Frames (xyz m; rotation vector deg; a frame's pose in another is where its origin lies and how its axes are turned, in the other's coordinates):
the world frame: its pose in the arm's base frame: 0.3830 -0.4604 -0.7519 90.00 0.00 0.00
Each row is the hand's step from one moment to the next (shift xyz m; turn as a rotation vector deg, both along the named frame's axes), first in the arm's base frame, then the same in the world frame.
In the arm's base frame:
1: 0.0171 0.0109 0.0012 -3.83 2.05 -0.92
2: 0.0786 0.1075 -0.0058 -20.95 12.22 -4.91
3: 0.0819 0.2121 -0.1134 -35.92 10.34 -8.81
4: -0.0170 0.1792 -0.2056 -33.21 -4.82 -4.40
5: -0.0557 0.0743 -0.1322 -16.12 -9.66 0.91
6: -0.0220 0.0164 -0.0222 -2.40 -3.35 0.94
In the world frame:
1: 0.0171 0.0012 -0.0109 -3.83 -0.92 -2.05
2: 0.0786 -0.0058 -0.1075 -20.95 -4.91 -12.22
3: 0.0819 -0.1134 -0.2121 -35.92 -8.81 -10.34
4: -0.0170 -0.2056 -0.1792 -33.21 -4.40 4.82
5: -0.0557 -0.1322 -0.0743 -16.12 0.91 9.66
6: -0.0220 -0.0222 -0.0164 -2.40 0.94 3.35

